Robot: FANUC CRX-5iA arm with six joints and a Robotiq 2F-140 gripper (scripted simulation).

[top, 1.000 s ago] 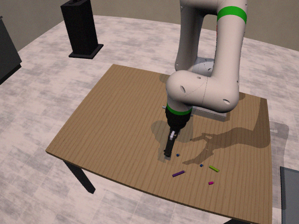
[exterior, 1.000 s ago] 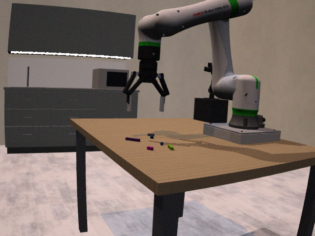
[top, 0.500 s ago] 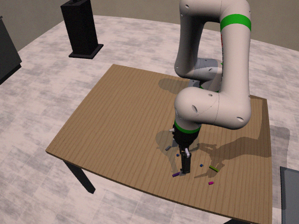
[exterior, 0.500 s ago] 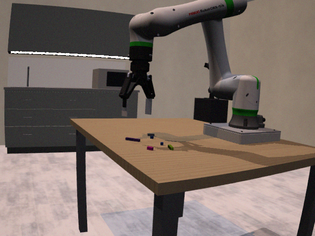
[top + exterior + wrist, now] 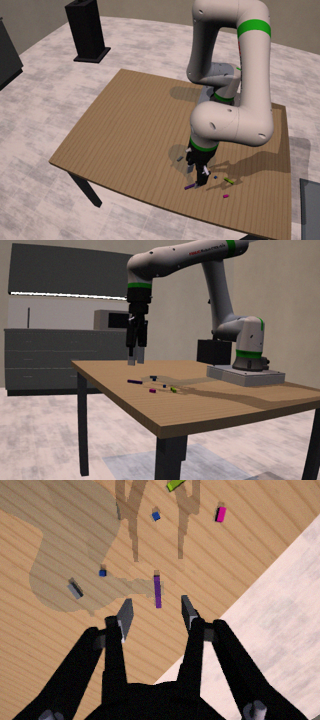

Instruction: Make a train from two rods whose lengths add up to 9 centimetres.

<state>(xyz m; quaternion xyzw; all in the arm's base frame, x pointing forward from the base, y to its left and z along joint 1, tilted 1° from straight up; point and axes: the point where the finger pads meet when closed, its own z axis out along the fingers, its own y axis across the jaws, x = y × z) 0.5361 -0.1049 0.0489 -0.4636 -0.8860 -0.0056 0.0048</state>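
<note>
The purple rod is 10 cm below my hand. From my hand the other things lie so: grey rod 13 cm behind, 8 cm to the right, 10 cm below; then magenta rod 2 cm ahead, 16 cm to the left, 10 cm below; then lime rod 6 cm behind, 17 cm to the left, 10 cm below.
</note>
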